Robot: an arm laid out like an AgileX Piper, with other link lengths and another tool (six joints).
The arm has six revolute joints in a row. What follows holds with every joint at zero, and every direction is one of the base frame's. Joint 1 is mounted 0.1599 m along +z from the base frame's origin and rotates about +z. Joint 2 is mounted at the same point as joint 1 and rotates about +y. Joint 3 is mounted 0.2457 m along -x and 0.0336 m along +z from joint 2 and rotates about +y. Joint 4 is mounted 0.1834 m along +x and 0.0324 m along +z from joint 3 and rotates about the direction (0.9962, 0, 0.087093). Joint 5 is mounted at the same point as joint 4 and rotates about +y. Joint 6 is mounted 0.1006 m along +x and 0.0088 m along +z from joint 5 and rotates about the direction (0.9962, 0, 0.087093). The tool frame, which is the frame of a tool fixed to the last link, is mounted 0.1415 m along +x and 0.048 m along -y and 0.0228 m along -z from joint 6; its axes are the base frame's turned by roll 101.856, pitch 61.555 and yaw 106.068 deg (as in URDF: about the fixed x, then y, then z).
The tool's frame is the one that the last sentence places.
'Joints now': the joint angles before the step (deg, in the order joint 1, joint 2, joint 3, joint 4, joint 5, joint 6). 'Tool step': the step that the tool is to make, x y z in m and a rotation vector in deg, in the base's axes. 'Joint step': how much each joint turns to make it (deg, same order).
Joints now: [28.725 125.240 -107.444 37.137 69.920 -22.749]
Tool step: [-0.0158 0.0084 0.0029 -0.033 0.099 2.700]
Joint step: [2.313 -1.423 1.810 0.107 0.004 -0.507]
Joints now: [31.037 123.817 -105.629 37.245 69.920 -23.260]
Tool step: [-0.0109 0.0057 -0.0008 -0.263 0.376 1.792]
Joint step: [1.670 -0.387 0.925 -0.002 0.005 -0.147]
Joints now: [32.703 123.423 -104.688 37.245 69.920 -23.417]
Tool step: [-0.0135 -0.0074 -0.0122 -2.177 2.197 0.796]
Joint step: [0.583 -0.001 3.337 -0.584 -0.222 -0.230]
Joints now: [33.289 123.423 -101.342 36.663 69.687 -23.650]
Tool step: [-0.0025 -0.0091 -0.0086 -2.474 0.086 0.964]
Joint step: [0.320 0.362 1.060 -2.121 0.009 0.011]
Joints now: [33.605 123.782 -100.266 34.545 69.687 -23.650]
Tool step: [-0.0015 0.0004 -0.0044 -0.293 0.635 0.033]
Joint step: [0.120 0.755 0.014 0.132 -0.091 -0.005]
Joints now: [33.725 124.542 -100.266 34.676 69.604 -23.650]
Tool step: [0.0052 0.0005 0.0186 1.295 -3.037 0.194]
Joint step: [0.001 -3.243 0.006 -0.637 -0.007 -0.004]
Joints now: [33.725 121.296 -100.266 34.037 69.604 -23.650]
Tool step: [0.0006 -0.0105 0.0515 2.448 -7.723 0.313]
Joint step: [0.001 -11.058 3.321 -2.309 -0.130 0.125]
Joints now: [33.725 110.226 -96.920 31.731 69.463 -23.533]
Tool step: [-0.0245 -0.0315 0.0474 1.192 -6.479 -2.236]
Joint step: [0.005 -16.026 9.505 -3.303 -0.828 2.531]
